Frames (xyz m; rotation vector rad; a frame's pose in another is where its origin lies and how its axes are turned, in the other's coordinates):
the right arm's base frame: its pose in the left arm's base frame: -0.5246 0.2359 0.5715 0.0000 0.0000 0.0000
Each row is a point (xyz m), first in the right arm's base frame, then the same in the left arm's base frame.
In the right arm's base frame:
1: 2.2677 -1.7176 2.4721
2: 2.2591 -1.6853 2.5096
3: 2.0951 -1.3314 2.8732
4: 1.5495 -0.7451 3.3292
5: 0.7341 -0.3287 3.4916
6: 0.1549 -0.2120 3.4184
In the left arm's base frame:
1: 1.7431 -1.4817 3.0436
2: 1.7345 -1.4494 3.0811
3: 1.5705 -1.0955 3.4447
4: 1.0249 -0.5092 3.9007
5: 0.2095 -0.0928 4.0631
6: -0.3697 0.0239 3.9899

